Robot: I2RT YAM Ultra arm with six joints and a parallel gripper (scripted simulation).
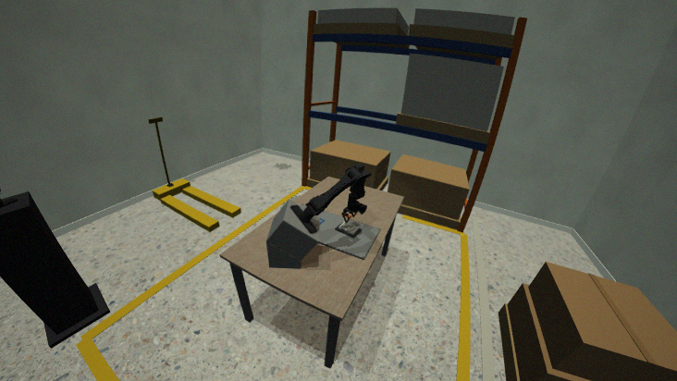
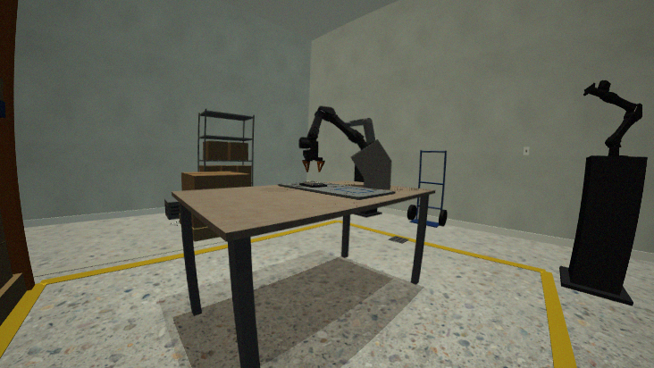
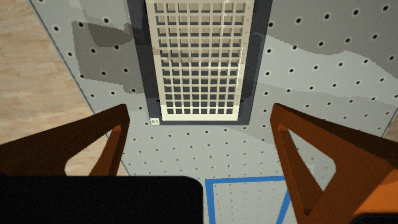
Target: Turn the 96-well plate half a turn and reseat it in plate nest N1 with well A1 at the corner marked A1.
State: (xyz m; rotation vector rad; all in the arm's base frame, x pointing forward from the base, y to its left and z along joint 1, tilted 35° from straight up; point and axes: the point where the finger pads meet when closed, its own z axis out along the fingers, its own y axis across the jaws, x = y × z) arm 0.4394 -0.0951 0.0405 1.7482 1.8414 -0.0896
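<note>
Now: hand 8 cm above the cream 96-well plate. Also, from my hand: dark plate nest N1: 9 cm below; then A1 label: 6 cm ahead, 7 cm to the left, 9 cm below.
</note>
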